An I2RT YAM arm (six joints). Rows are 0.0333 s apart.
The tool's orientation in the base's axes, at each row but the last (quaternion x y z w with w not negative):
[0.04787, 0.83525, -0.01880, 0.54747]
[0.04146, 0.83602, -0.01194, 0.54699]
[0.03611, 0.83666, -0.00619, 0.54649]
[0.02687, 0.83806, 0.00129, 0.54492]
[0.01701, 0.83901, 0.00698, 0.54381]
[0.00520, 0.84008, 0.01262, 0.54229]
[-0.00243, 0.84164, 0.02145, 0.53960]
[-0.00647, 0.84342, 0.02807, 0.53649]
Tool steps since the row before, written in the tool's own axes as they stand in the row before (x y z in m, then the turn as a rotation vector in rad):
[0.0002, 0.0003, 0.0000, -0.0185, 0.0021, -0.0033]
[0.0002, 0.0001, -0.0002, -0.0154, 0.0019, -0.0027]
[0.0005, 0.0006, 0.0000, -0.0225, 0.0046, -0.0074]
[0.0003, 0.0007, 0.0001, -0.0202, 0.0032, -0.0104]
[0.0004, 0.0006, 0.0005, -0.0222, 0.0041, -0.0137]
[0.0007, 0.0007, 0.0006, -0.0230, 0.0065, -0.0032]
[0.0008, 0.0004, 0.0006, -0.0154, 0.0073, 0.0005]
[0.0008, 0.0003, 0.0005, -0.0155, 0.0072, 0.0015]
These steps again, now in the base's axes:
[0.0000, 0.0003, -0.0002, 0.0045, 0.0013, 0.0183]
[-0.0003, 0.0001, -0.0001, 0.0038, 0.0012, 0.0152]
[-0.0002, 0.0006, -0.0004, 0.0025, 0.0037, 0.0237]
[0.0000, 0.0007, -0.0003, -0.0012, 0.0025, 0.0228]
[0.0003, 0.0006, -0.0006, -0.0034, 0.0034, 0.0260]
[0.0003, 0.0007, -0.0009, 0.0065, 0.0059, 0.0224]
[0.0002, 0.0004, -0.0010, 0.0067, 0.0070, 0.0140]
[0.0001, 0.0003, -0.0009, 0.0076, 0.0070, 0.0137]

